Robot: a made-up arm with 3 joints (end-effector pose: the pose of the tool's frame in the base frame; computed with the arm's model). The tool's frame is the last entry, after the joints. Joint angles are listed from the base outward.
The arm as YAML. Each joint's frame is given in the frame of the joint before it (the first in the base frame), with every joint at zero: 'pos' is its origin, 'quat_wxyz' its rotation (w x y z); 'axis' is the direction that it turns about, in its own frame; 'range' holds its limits. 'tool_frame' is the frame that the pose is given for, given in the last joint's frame.
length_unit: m
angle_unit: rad
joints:
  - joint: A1
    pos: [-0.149, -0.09, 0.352]
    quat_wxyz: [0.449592, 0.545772, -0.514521, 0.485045]
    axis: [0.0, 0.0, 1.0]
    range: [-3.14, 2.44]
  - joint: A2
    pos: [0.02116, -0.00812, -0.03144]
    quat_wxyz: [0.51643, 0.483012, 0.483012, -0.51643]
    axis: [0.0, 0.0, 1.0]
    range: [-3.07, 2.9]
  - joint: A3
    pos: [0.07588, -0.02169, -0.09]
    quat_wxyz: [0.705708, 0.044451, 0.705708, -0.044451]
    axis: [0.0, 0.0, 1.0]
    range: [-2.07, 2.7]
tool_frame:
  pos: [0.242, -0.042, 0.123]
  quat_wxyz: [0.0, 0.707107, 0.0, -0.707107]
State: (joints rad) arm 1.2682 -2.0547 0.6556
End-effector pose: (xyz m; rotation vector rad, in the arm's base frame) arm -0.0472 -0.0190 0.0109 0.2046 -0.9145 2.3515
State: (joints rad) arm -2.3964 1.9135 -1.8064
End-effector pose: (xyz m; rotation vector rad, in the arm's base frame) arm -0.0025 0.1649 0.1661 0.7863 -1.4697 1.9923
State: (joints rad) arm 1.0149 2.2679 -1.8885
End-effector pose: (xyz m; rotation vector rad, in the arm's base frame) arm -0.4020 -0.0191 0.5615 2.0874 0.9836 -0.0315
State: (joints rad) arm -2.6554 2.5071 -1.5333
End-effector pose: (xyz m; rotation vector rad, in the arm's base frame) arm 0.0487 0.0238 0.0812 0.3262 -1.0870 1.6915
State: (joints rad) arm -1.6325 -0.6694 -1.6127
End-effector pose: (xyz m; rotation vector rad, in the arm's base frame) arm -0.4442 -0.1211 0.3991 -1.4274 0.5914 -0.4997
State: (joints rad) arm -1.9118 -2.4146 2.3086
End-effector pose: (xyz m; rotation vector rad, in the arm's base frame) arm -0.4011 -0.1383 0.3876 0.9505 0.7190 0.8886
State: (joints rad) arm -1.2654 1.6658 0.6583
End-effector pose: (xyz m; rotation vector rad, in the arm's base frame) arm -0.0231 -0.1708 0.7030 -0.2368 2.6746 1.0109
